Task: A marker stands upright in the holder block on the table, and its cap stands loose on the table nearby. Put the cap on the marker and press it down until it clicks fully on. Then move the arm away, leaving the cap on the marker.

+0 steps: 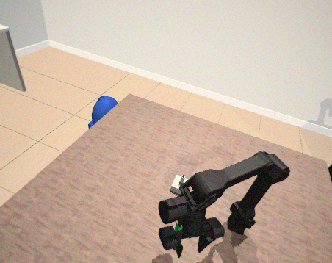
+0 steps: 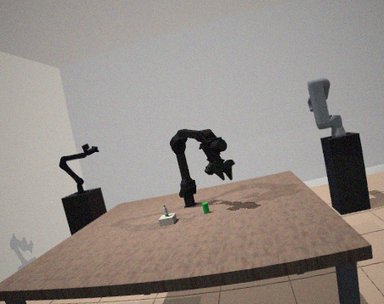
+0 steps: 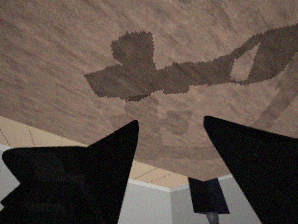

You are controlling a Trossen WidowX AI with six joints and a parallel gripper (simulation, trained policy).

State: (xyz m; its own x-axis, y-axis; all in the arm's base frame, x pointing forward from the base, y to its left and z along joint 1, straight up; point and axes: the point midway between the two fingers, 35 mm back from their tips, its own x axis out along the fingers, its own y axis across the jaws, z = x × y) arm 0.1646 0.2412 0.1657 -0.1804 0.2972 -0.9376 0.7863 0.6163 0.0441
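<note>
Now: gripper tip 50 mm short of the green cap, 130 mm to the left of it and 110 mm above it. The rest, counted from my gripper tip: holder block: 110 mm ahead, 320 mm to the right, 120 mm below.
</note>
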